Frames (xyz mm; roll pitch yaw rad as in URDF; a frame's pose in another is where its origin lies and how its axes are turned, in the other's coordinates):
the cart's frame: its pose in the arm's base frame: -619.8 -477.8 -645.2 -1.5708 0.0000 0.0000
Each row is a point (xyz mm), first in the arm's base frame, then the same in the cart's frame.
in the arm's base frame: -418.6 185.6 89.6
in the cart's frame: 201.2 -734.8 663.4
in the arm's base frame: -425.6 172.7 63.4
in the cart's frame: 194.2 -708.6 650.5
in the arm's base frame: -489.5 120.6 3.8
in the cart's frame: 130.3 -649.0 598.4
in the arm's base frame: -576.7 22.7 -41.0
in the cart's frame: 43.1 -604.2 500.5
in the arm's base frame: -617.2 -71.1 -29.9
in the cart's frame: 2.6 -615.3 406.7
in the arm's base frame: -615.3 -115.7 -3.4
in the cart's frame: 4.5 -641.8 362.1
